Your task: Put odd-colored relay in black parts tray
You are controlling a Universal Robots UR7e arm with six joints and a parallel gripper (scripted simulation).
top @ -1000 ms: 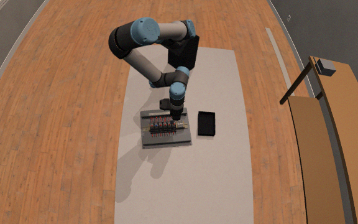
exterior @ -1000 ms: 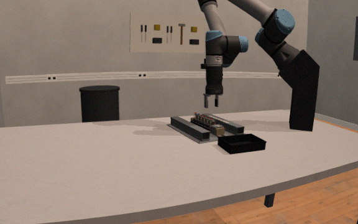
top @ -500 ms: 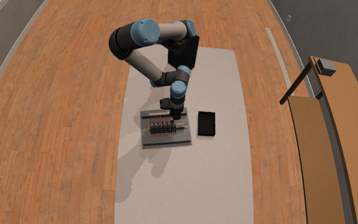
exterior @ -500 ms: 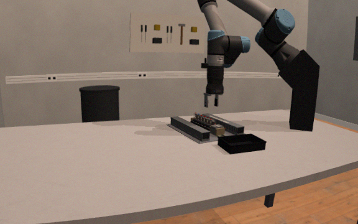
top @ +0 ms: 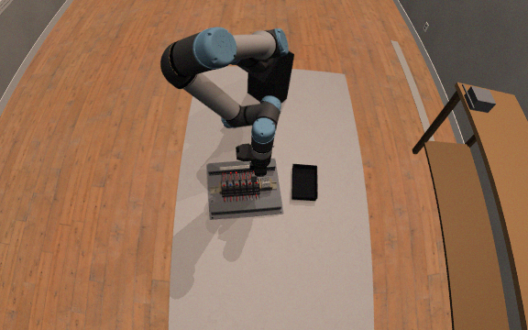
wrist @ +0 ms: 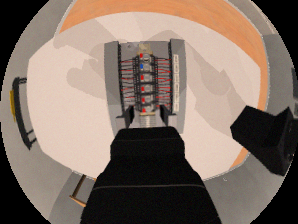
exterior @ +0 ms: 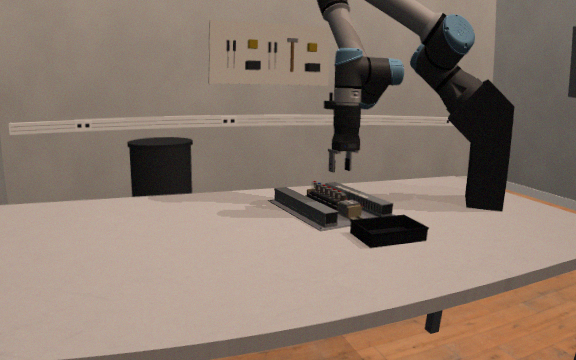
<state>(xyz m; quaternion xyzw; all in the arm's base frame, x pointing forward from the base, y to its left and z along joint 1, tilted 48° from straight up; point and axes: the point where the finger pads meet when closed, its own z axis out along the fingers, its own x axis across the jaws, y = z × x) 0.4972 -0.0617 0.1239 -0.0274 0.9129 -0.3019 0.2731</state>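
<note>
The red-button relay is 120 mm to the right of my hand, 90 mm below it and 20 mm behind it. The rest, counted from my hand: grey relay panel (120 mm below, 40 mm to the right); black parts tray (230 mm to the left, 130 mm below, 40 mm ahead).
</note>
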